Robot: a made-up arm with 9 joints.
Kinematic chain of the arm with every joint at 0, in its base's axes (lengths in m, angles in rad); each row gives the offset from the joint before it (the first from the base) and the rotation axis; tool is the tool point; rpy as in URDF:
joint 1: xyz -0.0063 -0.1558 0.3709 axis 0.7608 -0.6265 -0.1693
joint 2: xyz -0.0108 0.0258 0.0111 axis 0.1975 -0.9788 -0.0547
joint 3: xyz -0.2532 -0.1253 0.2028 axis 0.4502 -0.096 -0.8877
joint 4: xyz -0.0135 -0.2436 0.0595 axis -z
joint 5: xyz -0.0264 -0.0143 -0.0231 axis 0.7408 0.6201 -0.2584
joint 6: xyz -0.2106 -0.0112 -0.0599 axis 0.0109 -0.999 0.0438
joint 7: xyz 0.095 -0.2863 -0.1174 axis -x
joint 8: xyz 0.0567 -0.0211 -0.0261 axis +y
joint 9: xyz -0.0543 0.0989 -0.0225 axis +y
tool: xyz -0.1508 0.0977 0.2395 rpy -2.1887 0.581 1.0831
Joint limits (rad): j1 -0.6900..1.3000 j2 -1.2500..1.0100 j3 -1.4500..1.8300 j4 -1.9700..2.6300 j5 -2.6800..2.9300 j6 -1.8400..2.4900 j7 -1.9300..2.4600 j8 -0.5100..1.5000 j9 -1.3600..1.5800
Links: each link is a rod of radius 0.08 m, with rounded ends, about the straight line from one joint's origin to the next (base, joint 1, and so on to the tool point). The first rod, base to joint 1, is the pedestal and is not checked.
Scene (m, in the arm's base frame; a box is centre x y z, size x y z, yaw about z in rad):
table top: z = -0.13
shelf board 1: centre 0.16 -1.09 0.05 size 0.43 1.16 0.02 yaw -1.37
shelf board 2: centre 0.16 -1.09 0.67 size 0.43 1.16 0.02 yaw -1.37
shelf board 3: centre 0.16 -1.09 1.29 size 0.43 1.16 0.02 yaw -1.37
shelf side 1: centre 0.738 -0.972 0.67 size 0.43 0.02 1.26 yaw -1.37
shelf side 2: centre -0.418 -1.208 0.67 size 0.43 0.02 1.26 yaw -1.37
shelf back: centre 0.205 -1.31 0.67 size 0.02 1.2 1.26 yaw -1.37
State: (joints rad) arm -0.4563 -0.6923 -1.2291 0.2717 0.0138 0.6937 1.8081 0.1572 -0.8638
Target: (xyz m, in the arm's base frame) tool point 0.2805 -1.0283 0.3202
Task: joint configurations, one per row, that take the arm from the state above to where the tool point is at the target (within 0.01 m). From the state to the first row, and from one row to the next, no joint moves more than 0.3 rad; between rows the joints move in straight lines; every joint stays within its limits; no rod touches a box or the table.
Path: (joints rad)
1: -0.1616 -0.7408 -1.2903 0.2387 -0.0299 0.7013 1.7425 0.0563 -0.8767
2: 0.1332 -0.7893 -1.3515 0.2057 -0.0736 0.7090 1.6769 -0.0446 -0.8895
3: 0.3060 -0.8583 -1.1342 0.1174 -0.0493 0.5942 1.7470 -0.1409 -1.0517
4: 0.4788 -0.9272 -0.9169 0.0292 -0.0251 0.4794 1.8171 -0.2372 -1.2140

